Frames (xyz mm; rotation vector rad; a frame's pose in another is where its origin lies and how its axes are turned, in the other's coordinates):
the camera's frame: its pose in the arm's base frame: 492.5 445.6 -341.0 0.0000 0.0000 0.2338
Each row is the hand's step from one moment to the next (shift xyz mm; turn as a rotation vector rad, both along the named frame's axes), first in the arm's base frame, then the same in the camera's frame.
Working: the arm's base frame: its pose in the camera's frame: -582.3 -319.4 341.0 0.0000 0.0000 -0.2338

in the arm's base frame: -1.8 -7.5 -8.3 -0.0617 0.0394 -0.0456
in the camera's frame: -3.5 -6.9 -8.3 -0.0509 0.0526 -0.0456
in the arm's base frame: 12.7 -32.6 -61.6 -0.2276 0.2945 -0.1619
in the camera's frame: 4.8 -34.7 -61.6 -0.1532 0.3392 -0.1619
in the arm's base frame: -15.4 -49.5 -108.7 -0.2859 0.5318 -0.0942
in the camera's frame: -26.4 -44.6 -108.7 -0.1549 0.5836 -0.0942
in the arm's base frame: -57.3 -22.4 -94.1 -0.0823 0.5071 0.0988
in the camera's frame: -60.9 -8.5 -94.1 0.0374 0.5124 0.0988
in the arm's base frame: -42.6 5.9 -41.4 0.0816 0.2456 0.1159
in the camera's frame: -40.1 15.6 -41.4 0.1363 0.2200 0.1159
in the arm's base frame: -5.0 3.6 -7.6 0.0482 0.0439 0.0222
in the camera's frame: -4.0 4.7 -7.6 0.0571 0.0315 0.0222
